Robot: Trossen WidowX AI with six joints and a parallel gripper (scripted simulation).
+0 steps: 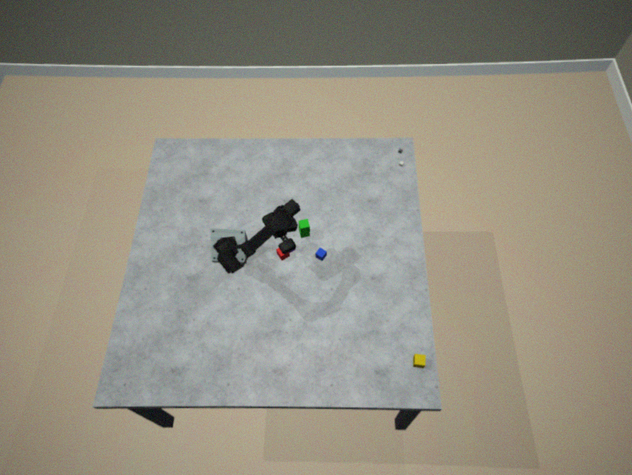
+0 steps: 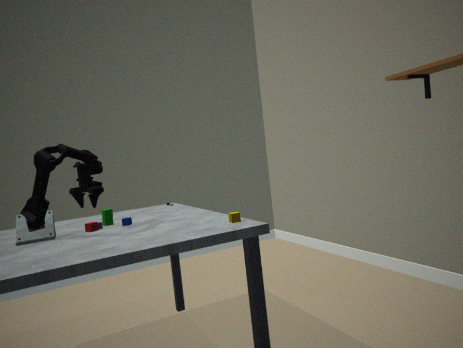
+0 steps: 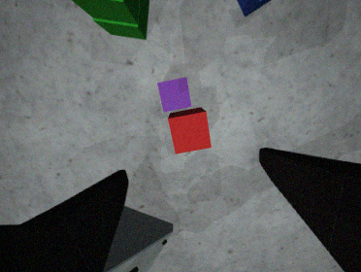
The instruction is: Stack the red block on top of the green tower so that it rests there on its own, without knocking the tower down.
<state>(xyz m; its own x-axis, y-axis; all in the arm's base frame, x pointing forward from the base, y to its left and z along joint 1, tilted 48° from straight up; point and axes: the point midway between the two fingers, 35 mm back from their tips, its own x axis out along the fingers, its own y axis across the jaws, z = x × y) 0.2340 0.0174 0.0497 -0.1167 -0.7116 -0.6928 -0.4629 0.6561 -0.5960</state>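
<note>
My gripper tip is now 90 mm above the red block. Round my gripper tip: purple block 100 mm below, 40 mm ahead, 30 mm to the left; then blue block 170 mm ahead, 100 mm below, 20 mm to the right; then yellow block 520 mm ahead, 500 mm to the right, 100 mm below.
</note>
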